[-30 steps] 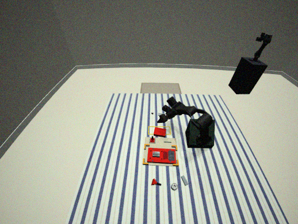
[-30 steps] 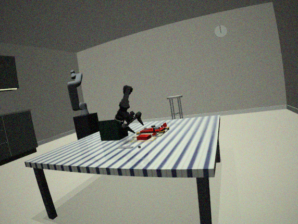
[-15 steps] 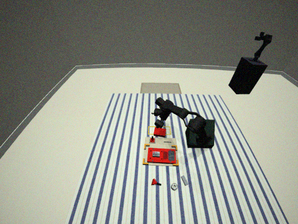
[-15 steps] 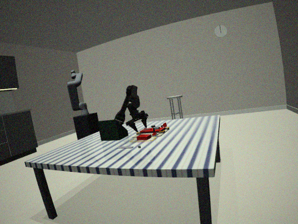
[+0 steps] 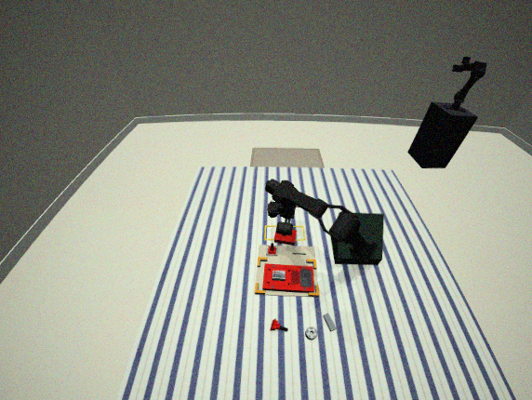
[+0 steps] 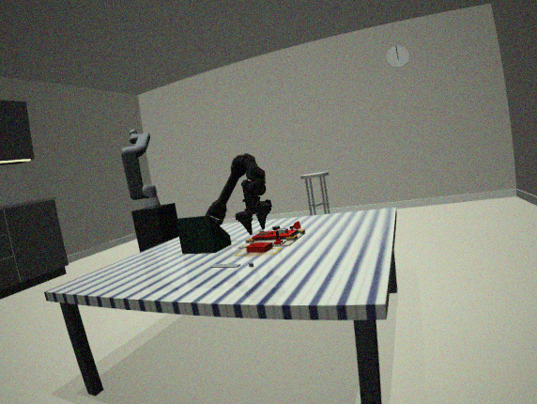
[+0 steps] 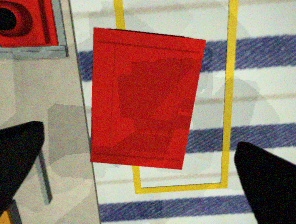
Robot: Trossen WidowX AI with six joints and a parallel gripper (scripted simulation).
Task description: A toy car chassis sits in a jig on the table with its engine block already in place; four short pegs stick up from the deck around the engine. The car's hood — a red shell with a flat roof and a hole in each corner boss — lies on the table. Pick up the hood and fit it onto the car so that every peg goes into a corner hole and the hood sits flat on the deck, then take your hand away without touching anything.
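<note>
My gripper tip is 7 cm above the red hood. Also, from my gripper tip: grey bar (21 cm to the right, 8 cm below, 7 cm behind); grey engine block (21 cm to the left, 6 cm below, 5 cm ahead).
</note>
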